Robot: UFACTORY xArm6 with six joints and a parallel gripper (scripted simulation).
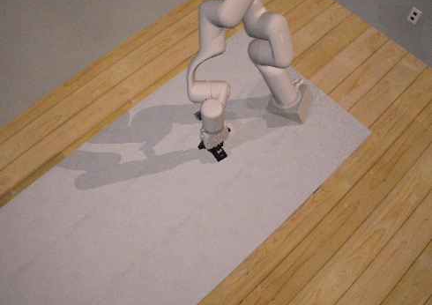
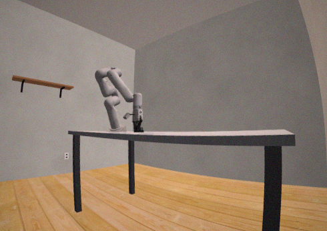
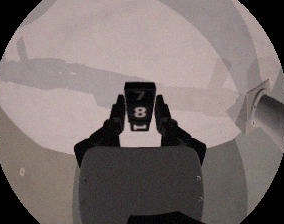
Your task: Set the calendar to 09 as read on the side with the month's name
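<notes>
The black date cube lies 1 cm below my hand. Also, from my hand: black cube: 3 cm to the left, 1 cm below.
</notes>
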